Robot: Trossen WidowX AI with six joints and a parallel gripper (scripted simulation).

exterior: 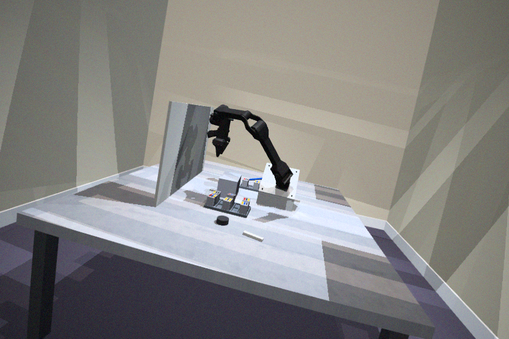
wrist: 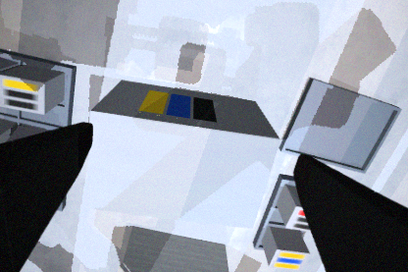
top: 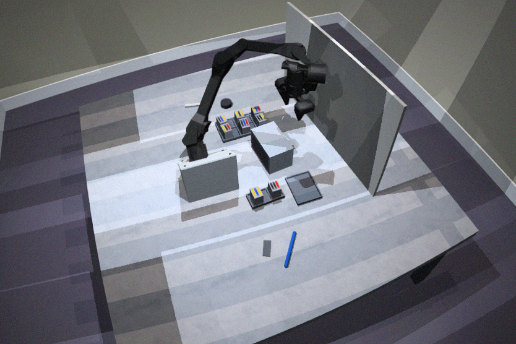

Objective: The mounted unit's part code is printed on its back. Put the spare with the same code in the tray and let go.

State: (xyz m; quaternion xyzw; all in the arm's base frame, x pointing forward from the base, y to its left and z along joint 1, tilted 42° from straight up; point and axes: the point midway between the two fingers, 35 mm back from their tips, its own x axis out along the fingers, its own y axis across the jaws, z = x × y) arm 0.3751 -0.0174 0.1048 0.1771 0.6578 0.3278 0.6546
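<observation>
My gripper tip is now 240 mm past the grey spare, 190 mm to the right of it and 160 mm above it. Round my gripper tip: tall grey panel 160 mm ahead, 30 mm to the left, 20 mm above; then rack 200 mm to the right, 190 mm below, 160 mm behind; then flat grey tray 200 mm to the right, 200 mm below, 10 mm behind.
</observation>
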